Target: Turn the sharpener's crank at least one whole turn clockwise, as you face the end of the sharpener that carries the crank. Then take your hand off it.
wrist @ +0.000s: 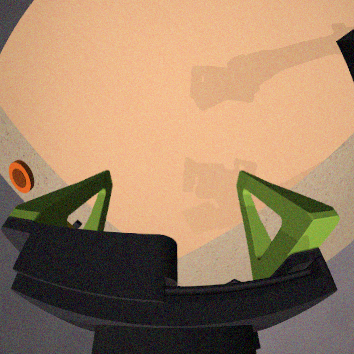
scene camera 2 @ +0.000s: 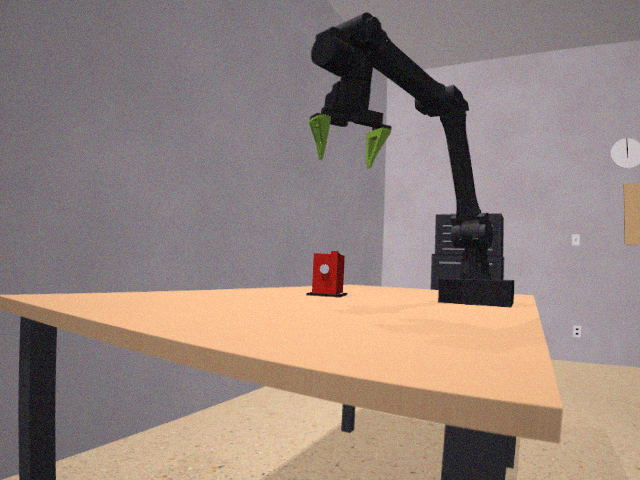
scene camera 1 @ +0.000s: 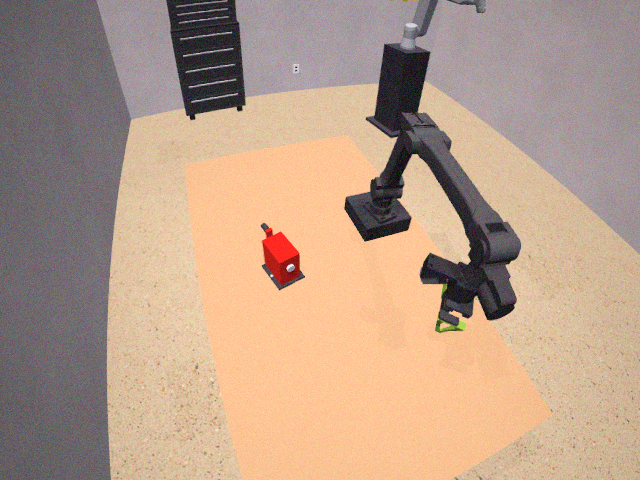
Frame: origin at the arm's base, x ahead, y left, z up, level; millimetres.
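Seen in the pictures: gripper, fingertip midpoint: (wrist: 174, 177) (scene camera 2: 345, 163) (scene camera 1: 440, 314); arm's base at its link origin: (scene camera 2: 474, 279) (scene camera 1: 379, 211).
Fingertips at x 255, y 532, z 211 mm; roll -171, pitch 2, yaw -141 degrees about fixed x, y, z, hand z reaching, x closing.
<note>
Offsets run from my fingertips to a thing's middle. "*": to the spot under its first point. Level surfaces: height alone.
A red box-shaped sharpener @(* 153 mm down, 202 mm ahead, 459 mm right) (scene camera 1: 280, 256) (scene camera 2: 326, 274) stands upright on a thin dark base on the table, with a round pale disc on one end. Its crank @(175 mm down, 192 mm ahead, 570 mm right) (scene camera 1: 268, 231) is at the far end in scene camera 1, with a red arm and a dark handle pointing away, near the top. In scene camera 2 the crank is mostly hidden behind the body. My gripper (scene camera 2: 344, 163) (wrist: 174, 177) is open and empty, high above the table and well apart from the sharpener, with its green fingers pointing down. The sharpener does not show in the wrist view.
The table top @(281 mm down) (scene camera 1: 310, 361) (scene camera 2: 258, 330) carries the arm's dark base block (scene camera 1: 377, 217) (scene camera 2: 475, 292), to the right of the sharpener. A black drawer cabinet (scene camera 1: 209, 67) and a dark pedestal (scene camera 1: 402, 85) with a grey arm stand beyond the table. An orange ring (wrist: 30, 176) shows beyond the table's edge.
</note>
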